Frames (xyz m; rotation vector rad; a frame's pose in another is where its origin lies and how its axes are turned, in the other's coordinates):
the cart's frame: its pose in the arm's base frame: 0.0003 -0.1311 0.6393 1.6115 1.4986 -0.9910
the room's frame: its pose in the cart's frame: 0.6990 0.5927 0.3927 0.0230 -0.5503 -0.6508
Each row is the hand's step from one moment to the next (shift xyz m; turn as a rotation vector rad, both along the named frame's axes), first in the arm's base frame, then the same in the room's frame.
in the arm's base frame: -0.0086 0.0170 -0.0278 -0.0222 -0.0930 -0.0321
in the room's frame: 0.0259 0.0101 -0.0190 0.0469 -0.0016 0.0893
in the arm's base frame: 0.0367 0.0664 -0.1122 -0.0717 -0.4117 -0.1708
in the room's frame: 0.0627 0.0981 -0.0692 0.2152 0.0314 0.3956
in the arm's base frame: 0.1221 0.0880 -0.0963 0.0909 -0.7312 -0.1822
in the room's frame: -0.0023 0.1580 -0.0834 0.1563 0.1593 0.7255
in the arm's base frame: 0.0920 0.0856 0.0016 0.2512 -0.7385 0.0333
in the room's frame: -0.0629 0.0756 -0.0782 -0.1106 0.1601 0.7561
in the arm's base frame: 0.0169 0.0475 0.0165 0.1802 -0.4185 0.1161
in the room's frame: -0.0273 0.0052 -0.0452 -0.1631 0.0635 0.4364
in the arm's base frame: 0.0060 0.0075 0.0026 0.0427 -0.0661 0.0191
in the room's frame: -0.0063 0.0035 -0.0069 -0.0348 0.0210 0.0700
